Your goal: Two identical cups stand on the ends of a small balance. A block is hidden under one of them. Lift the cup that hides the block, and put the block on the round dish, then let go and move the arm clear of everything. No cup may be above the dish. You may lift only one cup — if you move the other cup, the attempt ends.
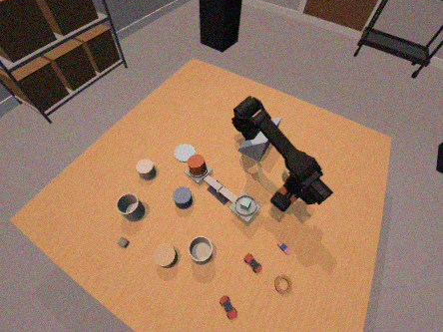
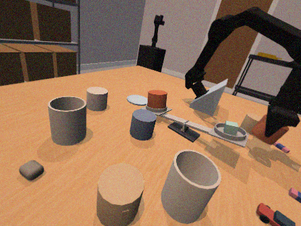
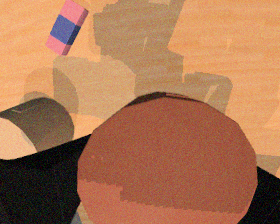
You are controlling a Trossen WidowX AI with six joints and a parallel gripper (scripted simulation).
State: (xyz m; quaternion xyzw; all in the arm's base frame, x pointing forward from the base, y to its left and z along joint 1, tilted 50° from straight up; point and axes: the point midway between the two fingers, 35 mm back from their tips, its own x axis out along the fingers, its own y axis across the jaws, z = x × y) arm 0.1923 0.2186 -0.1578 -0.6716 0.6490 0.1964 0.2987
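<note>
Now: the pale blue round dish 480 mm to the right of my gripper tip, 70 mm below it and 50 mm ahead of it. The rest, counted from my gripper tip: small grey pebble: 490 mm ahead, 390 mm to the right, 60 mm below; then small balance: 230 mm to the right, 110 mm ahead, 30 mm below; then blue-grey cylinder: 340 mm to the right, 230 mm ahead, 30 mm below.
</note>
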